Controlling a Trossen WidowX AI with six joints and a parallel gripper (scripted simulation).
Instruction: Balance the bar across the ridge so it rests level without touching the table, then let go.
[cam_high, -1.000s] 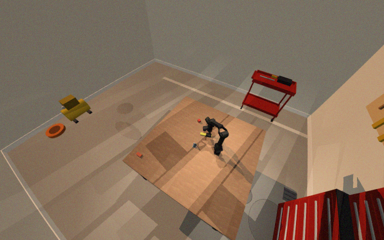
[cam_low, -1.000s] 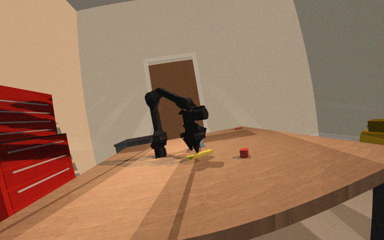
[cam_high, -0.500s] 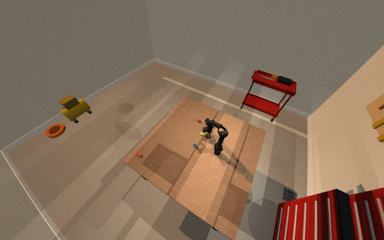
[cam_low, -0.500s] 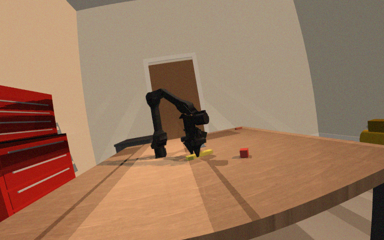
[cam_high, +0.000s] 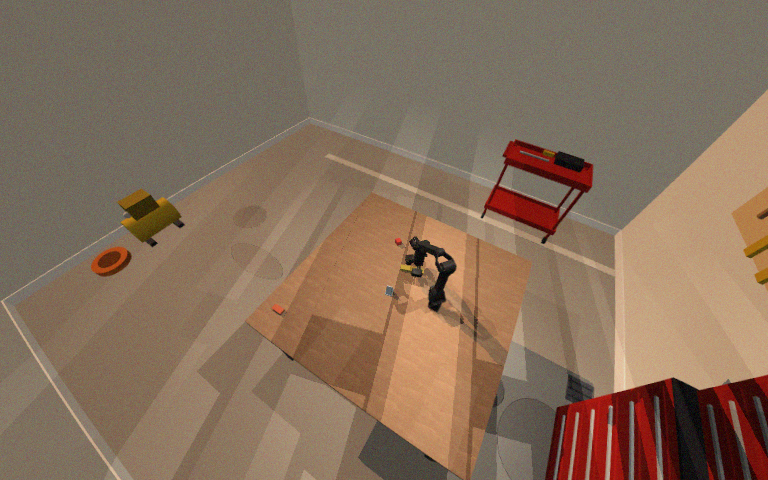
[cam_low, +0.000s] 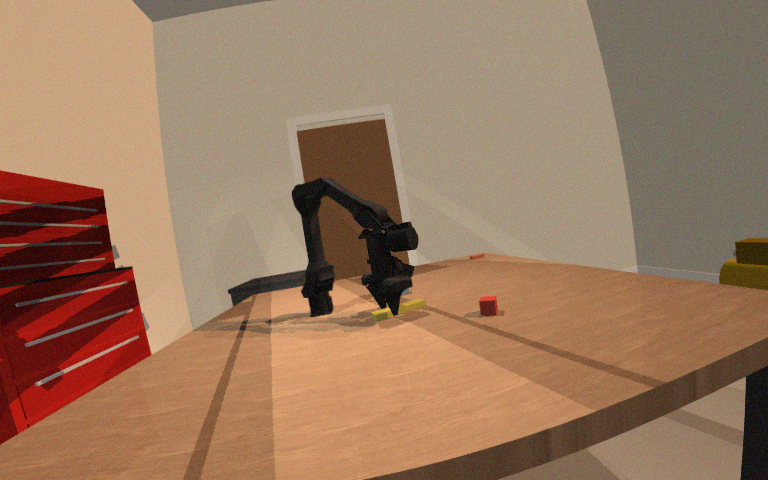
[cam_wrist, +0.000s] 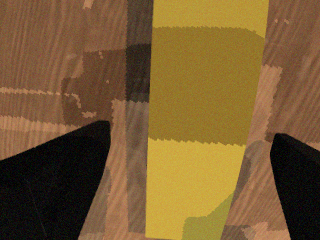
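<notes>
The yellow bar is 30 mm ahead of my gripper tip and 10 mm to the left of it. Also, from my gripper tip: flat orange-red block 540 mm ahead, 660 mm to the left; red cube 210 mm ahead, 140 mm to the right, 10 mm above.
</notes>
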